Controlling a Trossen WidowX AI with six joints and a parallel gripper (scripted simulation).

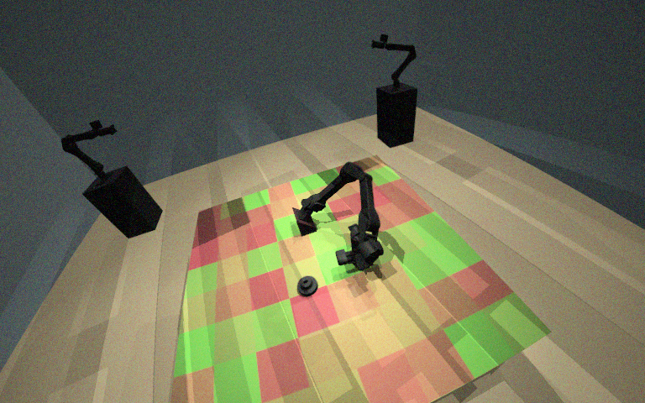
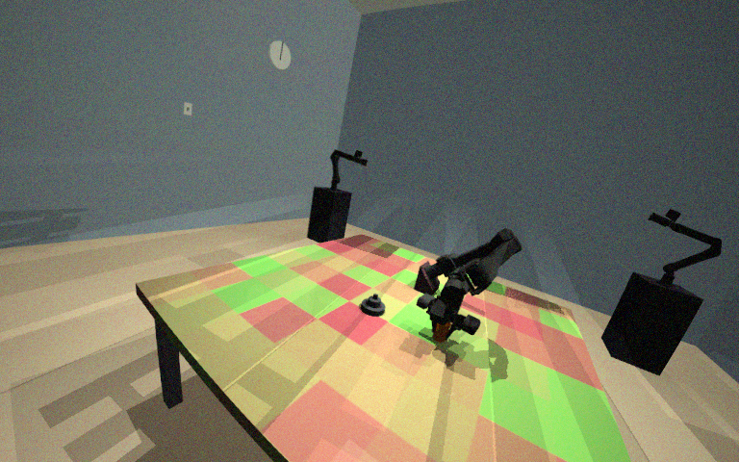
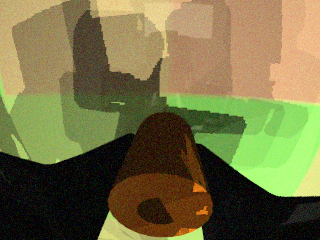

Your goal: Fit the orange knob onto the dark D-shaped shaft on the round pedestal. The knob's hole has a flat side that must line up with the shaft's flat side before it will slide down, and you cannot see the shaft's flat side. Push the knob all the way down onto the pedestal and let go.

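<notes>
Right now the round dark pedestal is 10 mm ahead of my gripper tip, 240 mm to the right of it and 10 mm above it. Also, from my gripper tip: orange knob: 20 mm above.
</notes>
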